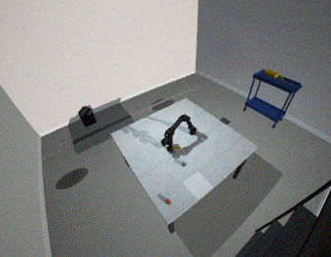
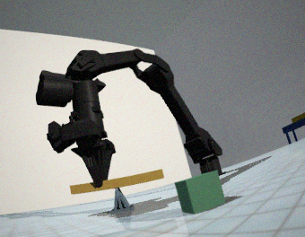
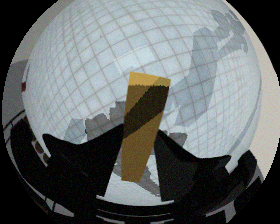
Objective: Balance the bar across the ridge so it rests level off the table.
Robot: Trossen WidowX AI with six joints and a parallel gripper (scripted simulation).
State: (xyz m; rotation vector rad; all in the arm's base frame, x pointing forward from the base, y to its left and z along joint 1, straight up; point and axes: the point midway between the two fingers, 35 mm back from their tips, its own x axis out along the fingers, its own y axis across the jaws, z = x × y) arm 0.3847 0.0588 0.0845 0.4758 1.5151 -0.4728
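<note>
The yellow bar lies 20 mm behind my gripper tip and 20 mm to the left of it. From my gripper tip the other things lie so: green block 220 mm to the left, 30 mm below; red object 360 mm ahead, 440 mm to the left, 30 mm below.
</note>
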